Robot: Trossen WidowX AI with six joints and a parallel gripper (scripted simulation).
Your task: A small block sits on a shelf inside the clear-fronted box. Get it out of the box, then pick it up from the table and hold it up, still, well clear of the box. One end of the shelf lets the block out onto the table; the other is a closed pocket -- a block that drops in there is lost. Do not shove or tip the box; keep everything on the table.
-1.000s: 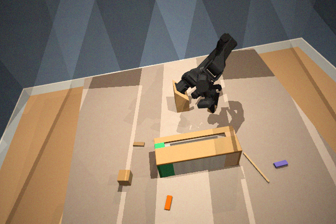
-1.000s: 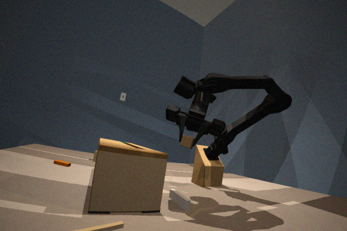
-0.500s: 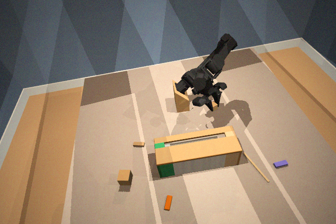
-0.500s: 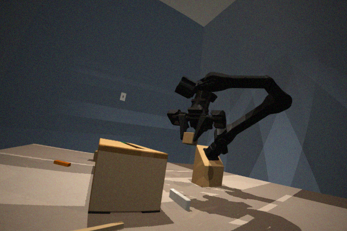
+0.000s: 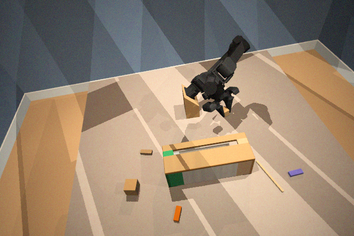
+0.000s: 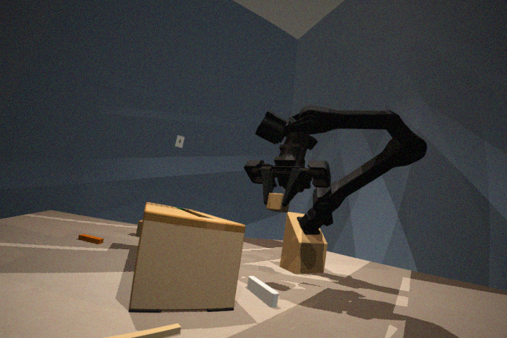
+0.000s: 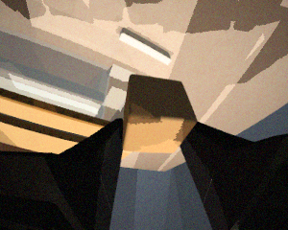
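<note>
Now: gripper tip 1 cm to the left of the small tan block, 1 cm below it and 1 cm past it. The rest, counted from my gripper tip: thin stick: 26 cm ahead, 17 cm below, 12 cm to the left.
</note>
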